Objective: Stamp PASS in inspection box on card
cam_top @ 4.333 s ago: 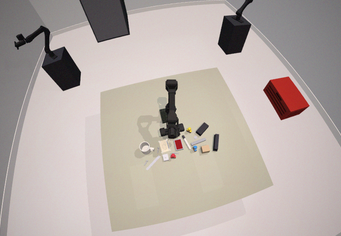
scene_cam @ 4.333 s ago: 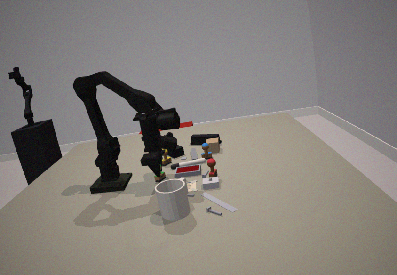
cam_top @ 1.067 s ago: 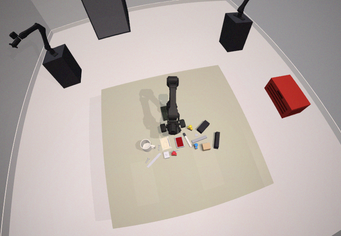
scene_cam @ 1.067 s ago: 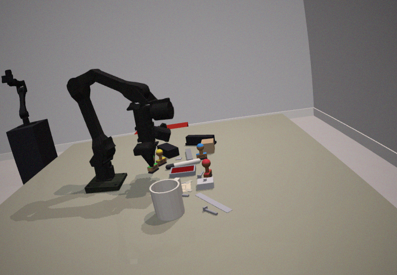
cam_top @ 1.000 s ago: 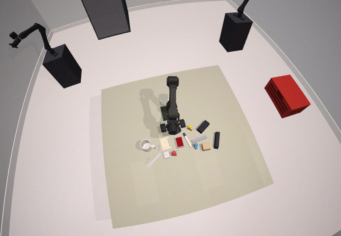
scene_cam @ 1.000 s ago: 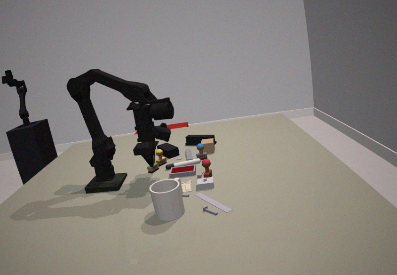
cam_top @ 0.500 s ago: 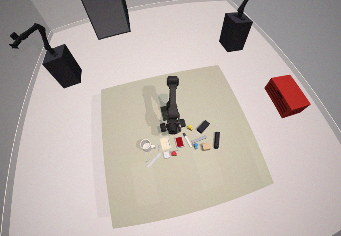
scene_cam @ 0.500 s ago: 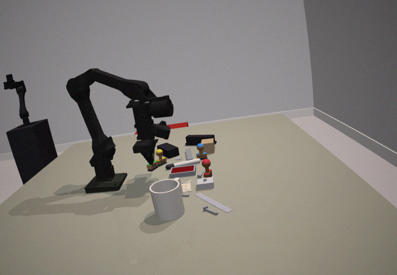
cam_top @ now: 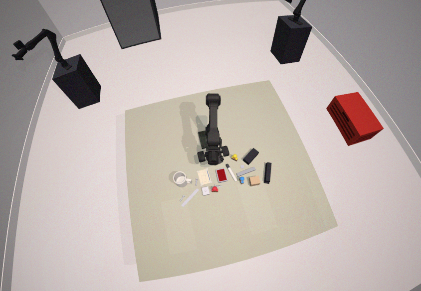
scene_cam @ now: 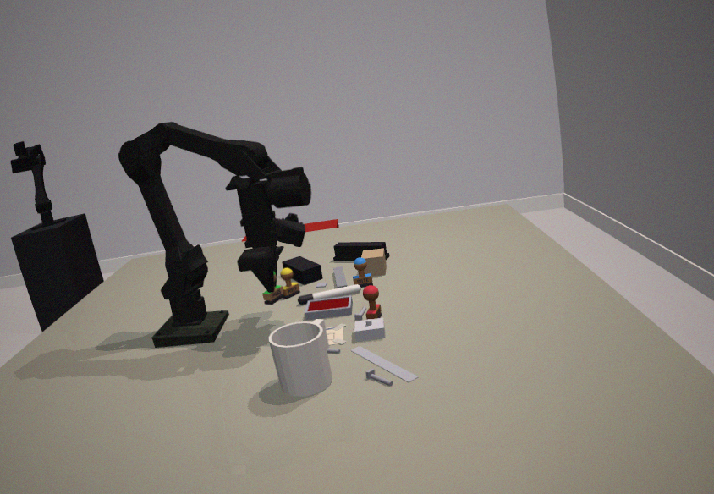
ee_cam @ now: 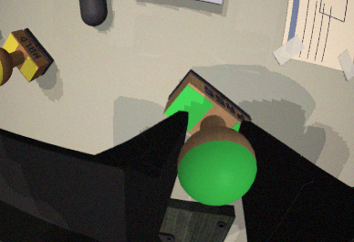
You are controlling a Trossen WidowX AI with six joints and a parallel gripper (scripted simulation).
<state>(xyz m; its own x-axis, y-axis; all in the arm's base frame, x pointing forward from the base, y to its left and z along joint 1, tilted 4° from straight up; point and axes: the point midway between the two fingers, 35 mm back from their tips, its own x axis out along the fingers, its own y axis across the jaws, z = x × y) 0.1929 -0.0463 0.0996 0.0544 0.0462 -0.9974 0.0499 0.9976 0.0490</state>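
My gripper tip is now 10 cm short of the ink pad, 2 cm to the right of it and 7 cm above it. Also, from my gripper tip: white marker: 8 cm ahead, 9 cm to the left, 6 cm below; green-knobbed PASS stamp: right at my gripper tip; cream card: 7 cm ahead, 9 cm to the right, 7 cm below.
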